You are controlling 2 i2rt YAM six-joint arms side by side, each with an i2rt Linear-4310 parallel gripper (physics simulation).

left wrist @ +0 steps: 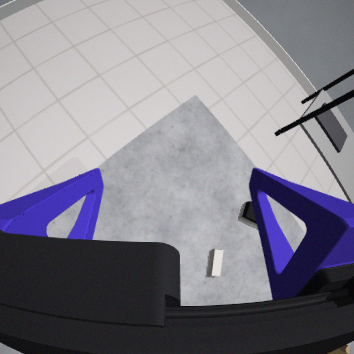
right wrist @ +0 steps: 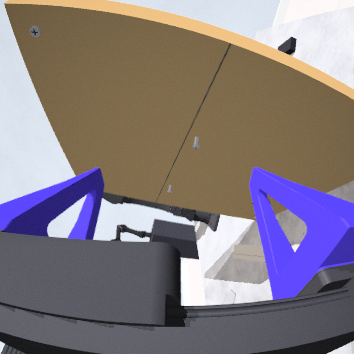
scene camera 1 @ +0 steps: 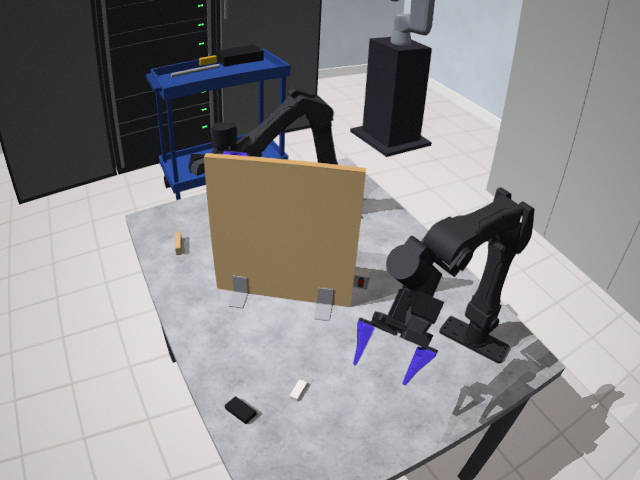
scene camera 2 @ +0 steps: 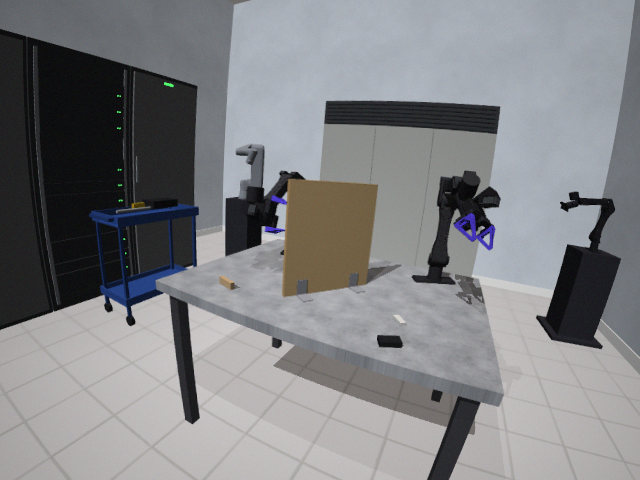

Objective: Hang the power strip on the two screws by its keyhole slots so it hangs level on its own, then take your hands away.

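Where they show: left gripper, fingertip midpoint: [left wrist: 175, 176] [scene camera 1: 379, 375] [scene camera 2: 482, 245]; right gripper, fingertip midpoint: [right wrist: 176, 175]; left arm's base, link origin: [right wrist: 210, 215] [scene camera 1: 474, 340] [scene camera 2: 433, 280].
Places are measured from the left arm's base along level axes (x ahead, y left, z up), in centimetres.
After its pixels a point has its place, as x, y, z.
Note:
The power strip [scene camera 1: 360, 281] @(2.5, -36.4, 2.6) lies on the table behind the board; its end with a red switch shows past the board's lower right edge in scene camera 1. The upright tan board [scene camera 1: 286, 227] @(18.7, -49.3, 24.2) [scene camera 2: 330, 232] @(20.0, -51.6, 23.4) [right wrist: 125, 100] @(22.9, -60.3, 32.4) bears two protruding screws, one screw [right wrist: 196, 142] @(20.7, -58.2, 24.5) nearer and another screw [right wrist: 170, 189] @(13.5, -45.4, 24.3) farther, either side of a thin dark line. My right gripper [right wrist: 176, 175] @(17.4, -67.5, 27.2) [scene camera 2: 281, 214] @(17.4, -67.5, 27.2) is open and empty, facing the screw side at an angle; the board mostly hides it in scene camera 1. My left gripper [scene camera 1: 379, 374] @(45.1, -6.5, 28.8) [scene camera 2: 482, 244] @(45.1, -6.5, 28.8) [left wrist: 175, 176] @(45.1, -6.5, 28.8) is open and empty above the table.
A black block [scene camera 1: 240, 409] @(54.6, -33.2, 1.6) [scene camera 2: 389, 341] @(55.7, -33.9, 1.6) and a white block [scene camera 1: 298, 389] @(41.1, -27.2, 1.1) [scene camera 2: 399, 319] @(41.5, -27.4, 1.1) [left wrist: 217, 262] @(41.0, -27.4, 1.1) lie on the table, on the board's back side. A small tan block [scene camera 1: 178, 242] @(24.4, -88.3, 2.7) [scene camera 2: 226, 282] @(25.0, -89.2, 2.1) lies left of the board. Metal brackets [scene camera 1: 324, 303] @(13.9, -40.1, 0.6) [scene camera 1: 238, 291] @(25.6, -60.9, 0.6) brace the board's foot.

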